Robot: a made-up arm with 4 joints.
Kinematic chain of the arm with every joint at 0, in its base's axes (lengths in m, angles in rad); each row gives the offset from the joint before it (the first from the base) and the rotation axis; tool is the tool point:
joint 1: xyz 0 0 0.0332 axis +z
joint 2: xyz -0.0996 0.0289 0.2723 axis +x
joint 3: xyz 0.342 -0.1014 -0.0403 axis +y
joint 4: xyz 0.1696 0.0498 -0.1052 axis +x
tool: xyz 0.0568 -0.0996 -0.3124
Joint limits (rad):
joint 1: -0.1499..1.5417
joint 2: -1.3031..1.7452
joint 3: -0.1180..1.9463
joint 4: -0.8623..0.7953
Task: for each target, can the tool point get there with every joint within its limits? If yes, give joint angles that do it. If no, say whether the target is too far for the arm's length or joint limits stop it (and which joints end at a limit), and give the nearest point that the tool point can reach.
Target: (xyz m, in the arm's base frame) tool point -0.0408 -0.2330 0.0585
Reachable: yes | joints 0.5792 0.1231 1.6889 -0.2680
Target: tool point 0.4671 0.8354 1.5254
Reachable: no: too far | nearest point 0.3151 0.4857 0.5818 | short by 1.018 m
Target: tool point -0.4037 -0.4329 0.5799
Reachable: no: joint limits stop it (at a limit: joint 1, joint 2) | nearest point -0.1639 -0.2862 0.4650 | short by 0.304 m
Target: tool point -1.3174 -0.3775 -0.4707
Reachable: no: too far | nearest point -0.4489 0.0513 0.0494 | short by 1.099 m
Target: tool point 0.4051 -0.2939 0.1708
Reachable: yes | joints 0.6577 -0.9952 0.7183 -0.0415
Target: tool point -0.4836 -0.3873 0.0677
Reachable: no: joint limits stop it (at a limit: joint 1) | nearest point -0.3248 -0.1498 0.1491 | short by 0.297 m
